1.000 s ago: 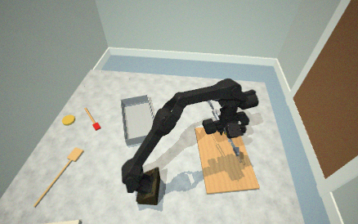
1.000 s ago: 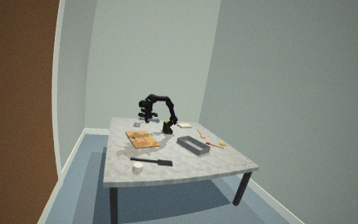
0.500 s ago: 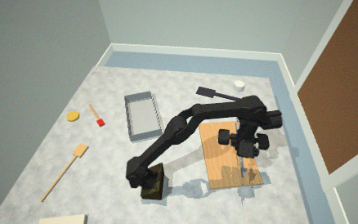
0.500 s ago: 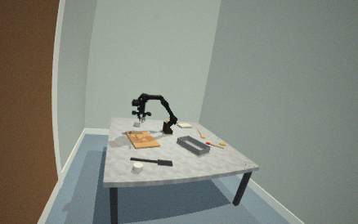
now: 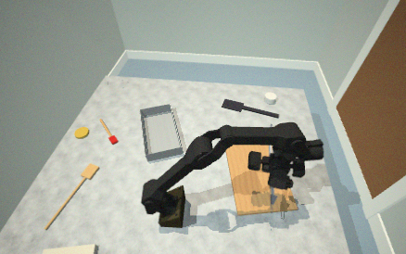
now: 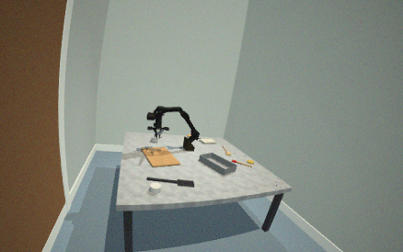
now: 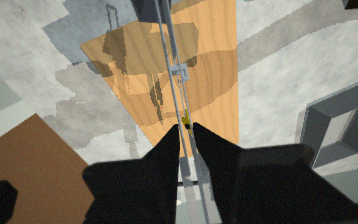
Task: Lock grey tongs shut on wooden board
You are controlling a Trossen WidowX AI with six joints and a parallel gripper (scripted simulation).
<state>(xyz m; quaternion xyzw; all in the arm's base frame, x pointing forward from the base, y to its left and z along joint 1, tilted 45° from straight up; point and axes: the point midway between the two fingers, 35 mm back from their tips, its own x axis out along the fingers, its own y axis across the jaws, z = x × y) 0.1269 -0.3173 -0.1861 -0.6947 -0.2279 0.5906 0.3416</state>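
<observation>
My gripper tip is now 30 mm below the yellow mark and 30 mm past it. From my gripper tip the other things lie so: black spatula: 480 mm ahead, 140 mm below, 40 mm to the left; then wooden board: 140 mm below, 70 mm ahead, 10 mm to the left; then grey roasting tin: 490 mm to the left, 270 mm ahead, 120 mm below.
</observation>
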